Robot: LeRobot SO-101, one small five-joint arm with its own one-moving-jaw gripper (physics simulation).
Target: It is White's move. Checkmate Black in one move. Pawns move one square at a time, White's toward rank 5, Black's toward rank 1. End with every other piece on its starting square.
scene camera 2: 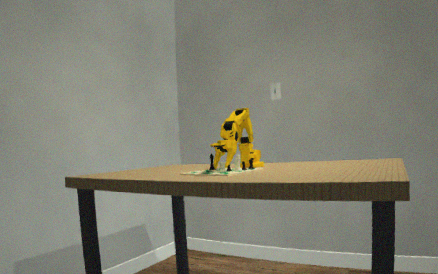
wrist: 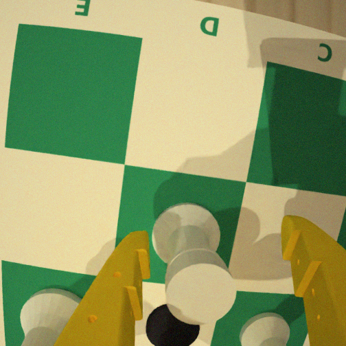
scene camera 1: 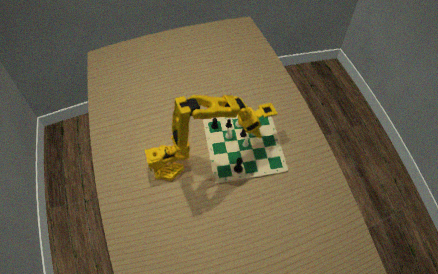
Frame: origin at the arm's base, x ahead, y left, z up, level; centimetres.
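Where they show: hand, its tool point: (scene camera 2: 225, 166) (scene camera 1: 254, 126); arm's base, origin of its link: (scene camera 1: 172, 162).
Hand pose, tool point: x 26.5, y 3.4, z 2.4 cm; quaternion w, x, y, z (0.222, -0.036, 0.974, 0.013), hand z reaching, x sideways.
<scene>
Each offset is from my tool point to the centre of the thing. "spot": to the spot under its first point.
My gripper (scene camera 1: 258, 134) (scene camera 2: 222, 166) (wrist: 216, 226) is open, its two jaws well apart and low over the chessboard {dx -4.5, dy -4.1, dz -2.1 cm} (scene camera 1: 263, 164) (scene camera 2: 192, 173) (wrist: 190, 100). In the wrist view a tall white piece (wrist: 201, 292) stands upright on green square D2, in the gap between the jaws and touching neither. A black round top (wrist: 172, 327) shows just behind it. One white piece (wrist: 47, 312) stands on E3, partly behind the left jaw; another white piece (wrist: 265, 332) stands on C3. In scene camera 1 the gripper hides part of the board.
In scene camera 1 a tall black piece {dx -9.1, dy -11.2, dz +1.4 cm} (scene camera 1: 238, 166) stands at the near edge. Black pieces {dx -11.1, dy +4.7, dz -0.1 cm} (scene camera 1: 215, 123) {dx -3.8, dy -0.8, dz -0.2 cm} (scene camera 1: 243, 133) and white pieces {dx -8.1, dy +0.0, dz +0.2 cm} (scene camera 1: 229, 132) {dx -4.4, dy -4.2, dz -0.2 cm} (scene camera 1: 246, 141) stand left of the gripper. The arm's base (scene camera 1: 167, 156) is left of the board. A tall black piece {spot: dx -8.6, dy -11.1, dz +1.1 cm} (scene camera 2: 211, 162) stands left of the jaws.
</scene>
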